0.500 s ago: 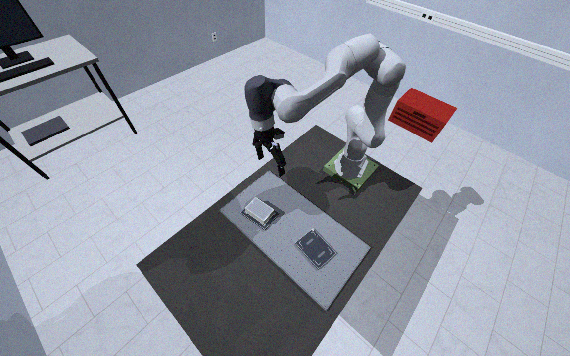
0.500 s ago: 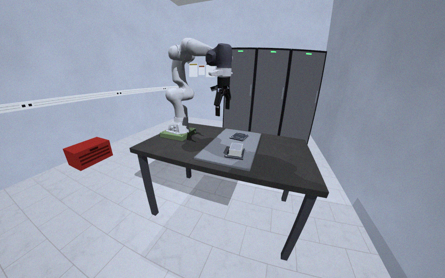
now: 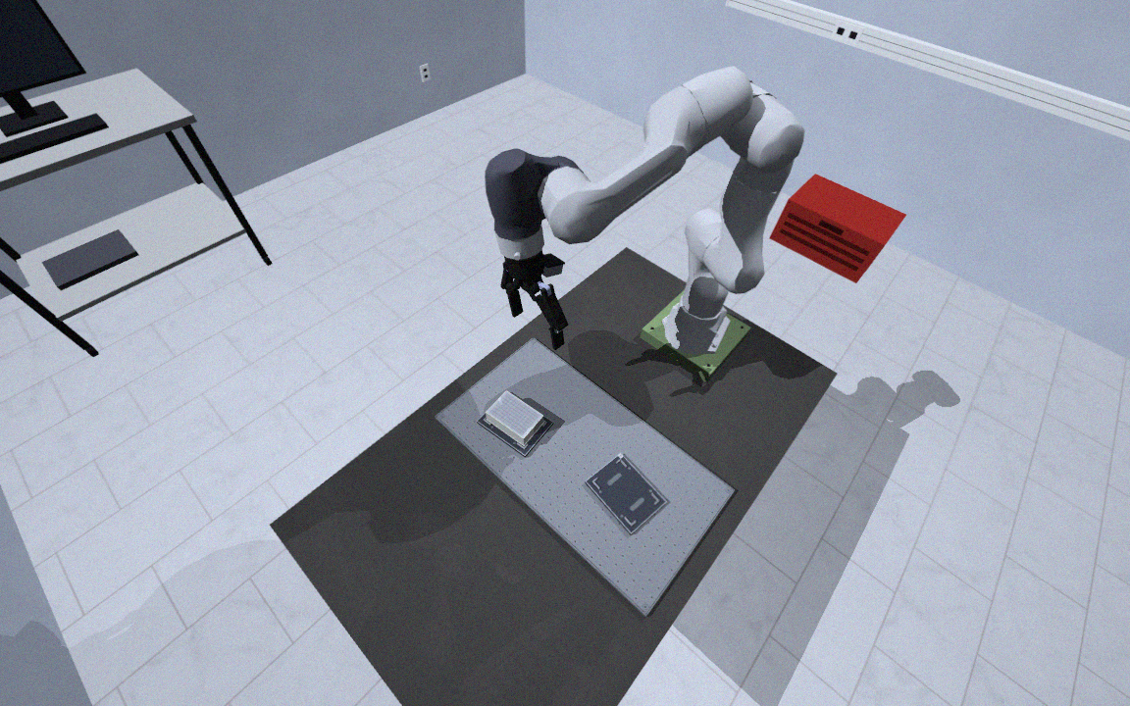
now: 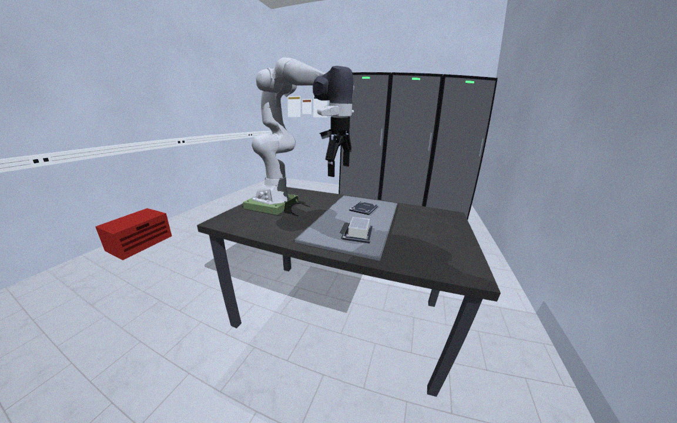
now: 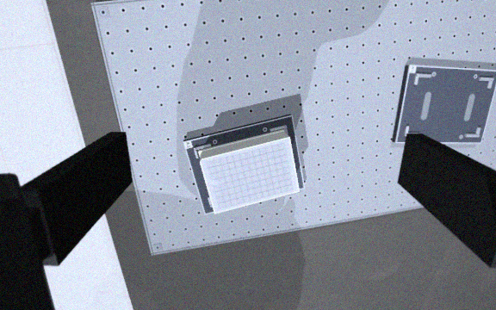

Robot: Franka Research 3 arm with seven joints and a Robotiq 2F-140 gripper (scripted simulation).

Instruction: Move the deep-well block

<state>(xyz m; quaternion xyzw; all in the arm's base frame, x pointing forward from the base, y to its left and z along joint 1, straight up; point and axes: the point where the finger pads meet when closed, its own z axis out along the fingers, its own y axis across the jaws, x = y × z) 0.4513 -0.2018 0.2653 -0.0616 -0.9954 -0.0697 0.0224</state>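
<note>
The white 96-well deep-well block is 26 cm below my hand, 10 cm ahead of it and 2 cm to the left of it. Also, from my hand: dark plate nest: 35 cm to the left, 29 cm below, 6 cm ahead.
</note>
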